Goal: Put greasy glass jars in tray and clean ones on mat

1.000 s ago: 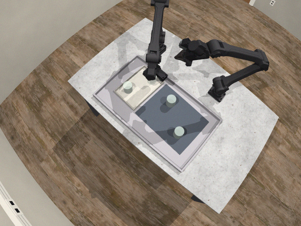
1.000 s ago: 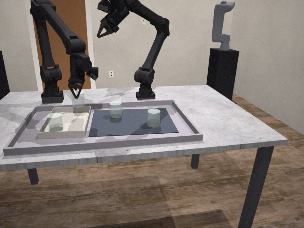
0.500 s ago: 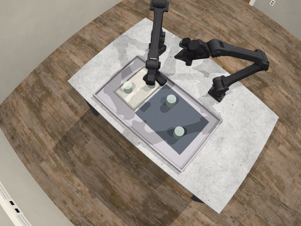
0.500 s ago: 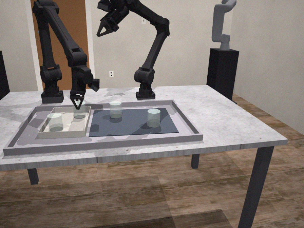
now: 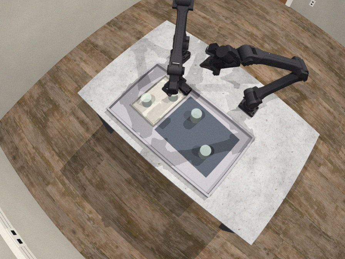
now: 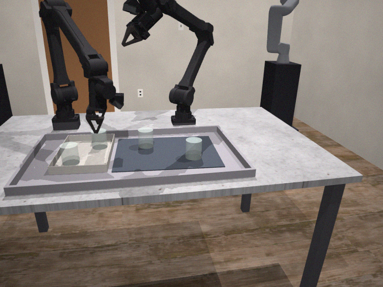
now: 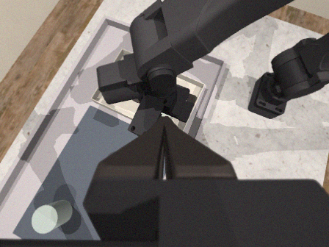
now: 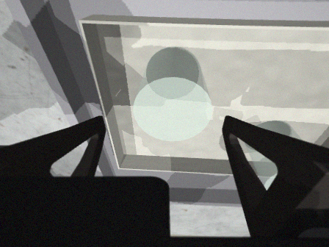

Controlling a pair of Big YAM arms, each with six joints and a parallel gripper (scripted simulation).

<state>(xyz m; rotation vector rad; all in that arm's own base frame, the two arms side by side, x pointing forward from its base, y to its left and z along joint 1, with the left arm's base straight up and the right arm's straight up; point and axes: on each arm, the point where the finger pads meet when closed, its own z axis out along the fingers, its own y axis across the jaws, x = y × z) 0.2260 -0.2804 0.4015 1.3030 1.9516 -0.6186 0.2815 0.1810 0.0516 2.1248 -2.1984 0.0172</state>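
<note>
Right now the cream tray is 8 cm ahead of my right hand, 4 cm to the right of it and 8 cm below it. From my right hand the other things lie so: dark drying mat (9 cm ahead, 28 cm to the left, 9 cm below).
</note>
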